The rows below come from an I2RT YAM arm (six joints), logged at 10 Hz.
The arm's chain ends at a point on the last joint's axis. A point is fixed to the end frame.
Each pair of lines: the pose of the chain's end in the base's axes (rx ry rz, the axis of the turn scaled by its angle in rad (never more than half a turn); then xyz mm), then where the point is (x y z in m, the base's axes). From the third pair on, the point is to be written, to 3 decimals.
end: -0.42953, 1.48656, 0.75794, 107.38, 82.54, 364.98
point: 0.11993 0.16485 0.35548
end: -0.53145, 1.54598, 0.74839, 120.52, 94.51, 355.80
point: 0.12797 0.17621 0.33872
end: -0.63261, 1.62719, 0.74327, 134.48, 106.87, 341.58
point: 0.136 0.187 0.317
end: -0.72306, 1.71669, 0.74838, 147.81, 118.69, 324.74
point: 0.143 0.196 0.293
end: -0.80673, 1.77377, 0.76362, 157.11, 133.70, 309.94
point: 0.146 0.209 0.274
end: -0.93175, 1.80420, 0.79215, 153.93, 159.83, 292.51
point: 0.135 0.231 0.253
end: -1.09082, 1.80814, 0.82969, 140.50, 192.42, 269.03
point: 0.112 0.258 0.226
